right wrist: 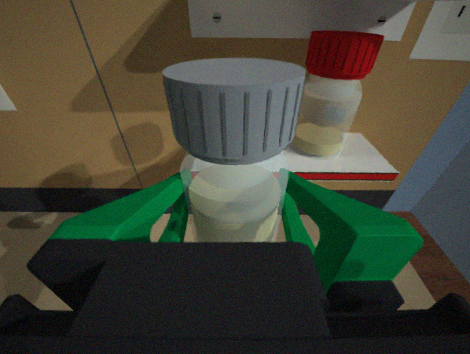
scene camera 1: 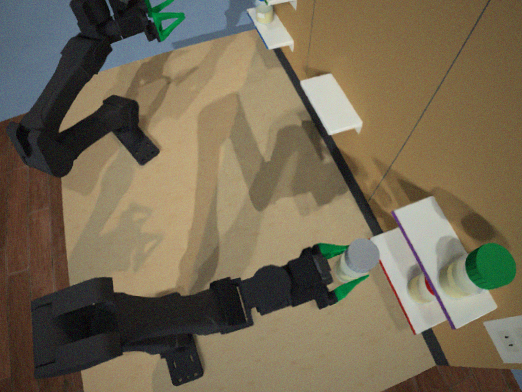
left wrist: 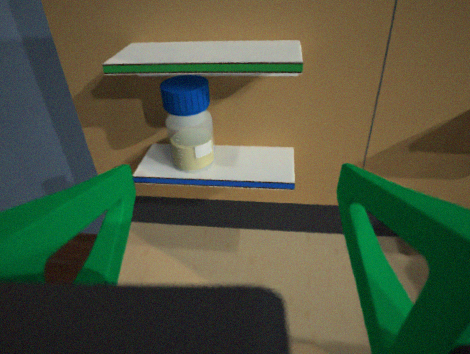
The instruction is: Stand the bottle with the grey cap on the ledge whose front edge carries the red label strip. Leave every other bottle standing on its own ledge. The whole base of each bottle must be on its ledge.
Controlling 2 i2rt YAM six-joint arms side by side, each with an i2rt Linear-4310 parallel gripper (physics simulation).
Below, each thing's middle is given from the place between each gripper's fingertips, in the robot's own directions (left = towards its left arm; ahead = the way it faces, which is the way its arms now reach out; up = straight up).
Labels:
I see the green-label ledge (left wrist: 254,51) 250 mm ahead of my left hand, 60 mm to the left of it and 30 mm below it. The rest, counted from my left hand: bare white ledge (scene camera 1: 336,113): 340 mm to the right, 250 mm ahead, 100 mm below; then grey-capped bottle (scene camera 1: 362,255): 680 mm to the right, 150 mm ahead, 110 mm below; then blue-strip ledge (left wrist: 239,163): 250 mm ahead, 170 mm below, 60 mm to the left.
I see my right gripper 90 mm short of the red-label ledge (scene camera 1: 396,256), 60 mm to the left of it and 40 mm above it. From my right hand the other things lie so: grey-capped bottle: 20 mm behind, 10 mm above; red-capped bottle (right wrist: 337,60): 100 mm ahead, 90 mm to the right, 20 mm above; purple-strip ledge (scene camera 1: 430,233): 100 mm above, 90 mm ahead, 60 mm to the right.

